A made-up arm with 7 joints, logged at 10 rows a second.
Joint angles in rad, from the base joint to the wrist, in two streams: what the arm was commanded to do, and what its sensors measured. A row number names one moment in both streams.
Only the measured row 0 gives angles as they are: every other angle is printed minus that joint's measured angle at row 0.
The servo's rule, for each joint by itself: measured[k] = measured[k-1] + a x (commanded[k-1-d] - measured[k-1]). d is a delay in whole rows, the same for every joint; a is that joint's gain. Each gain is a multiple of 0.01, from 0.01 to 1. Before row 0 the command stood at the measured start. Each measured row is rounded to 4 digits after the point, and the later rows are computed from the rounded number. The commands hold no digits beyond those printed.
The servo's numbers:
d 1
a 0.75 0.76 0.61 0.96 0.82 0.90 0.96
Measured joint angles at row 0:
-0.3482 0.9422 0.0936 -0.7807 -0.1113 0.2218 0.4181
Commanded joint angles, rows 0 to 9:
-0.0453 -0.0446 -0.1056 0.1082 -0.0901 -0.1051 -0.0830
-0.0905 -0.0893 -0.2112 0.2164 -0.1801 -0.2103 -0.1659
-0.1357 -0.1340 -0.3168 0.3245 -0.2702 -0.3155 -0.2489
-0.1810 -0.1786 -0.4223 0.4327 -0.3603 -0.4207 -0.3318
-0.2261 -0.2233 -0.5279 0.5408 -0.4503 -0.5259 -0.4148
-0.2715 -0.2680 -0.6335 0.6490 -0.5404 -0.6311 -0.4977
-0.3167 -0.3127 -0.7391 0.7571 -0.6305 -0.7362 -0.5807
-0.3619 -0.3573 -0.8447 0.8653 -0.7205 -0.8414 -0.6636
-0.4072 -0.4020 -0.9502 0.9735 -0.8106 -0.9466 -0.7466
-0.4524 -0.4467 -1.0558 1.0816 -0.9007 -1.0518 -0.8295
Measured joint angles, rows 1 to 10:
0.0000 0.0000 0.0000 0.0000 0.0000 0.0000 0.0000
-0.0340 -0.0339 -0.0644 0.1039 -0.0739 -0.0946 -0.0797
-0.0764 -0.0760 -0.1539 0.2119 -0.1610 -0.1987 -0.1625
-0.1209 -0.1201 -0.2533 0.3200 -0.2505 -0.3038 -0.2454
-0.1660 -0.1646 -0.3564 0.4282 -0.3405 -0.4090 -0.3283
-0.2111 -0.2092 -0.4610 0.5363 -0.4305 -0.5142 -0.4113
-0.2564 -0.2539 -0.5662 0.6445 -0.5206 -0.6194 -0.4942
-0.3016 -0.2986 -0.6717 0.7526 -0.6107 -0.7245 -0.5772
-0.3468 -0.3432 -0.7772 0.8608 -0.7007 -0.8297 -0.6601
-0.3921 -0.3879 -0.8827 0.9690 -0.7908 -0.9349 -0.7431

